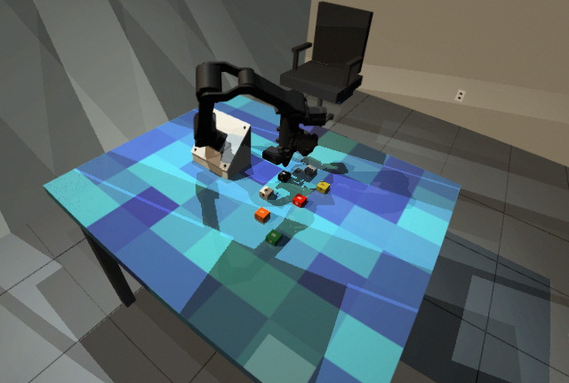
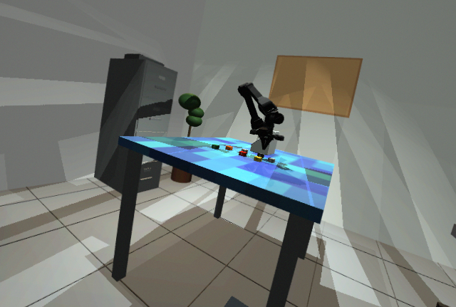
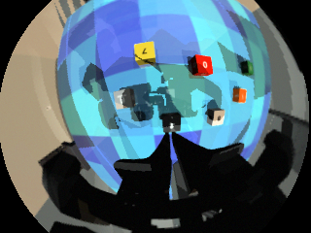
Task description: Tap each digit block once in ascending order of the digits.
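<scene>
Right now the black block is 30 mm below my gripper tip and 10 mm to the right of it. Also, from my gripper tip: red block: 110 mm ahead, 70 mm to the right, 30 mm below; grey block: 70 mm to the left, 60 mm ahead, 30 mm below; white block: 110 mm to the right, 30 mm below, 10 mm ahead.
</scene>
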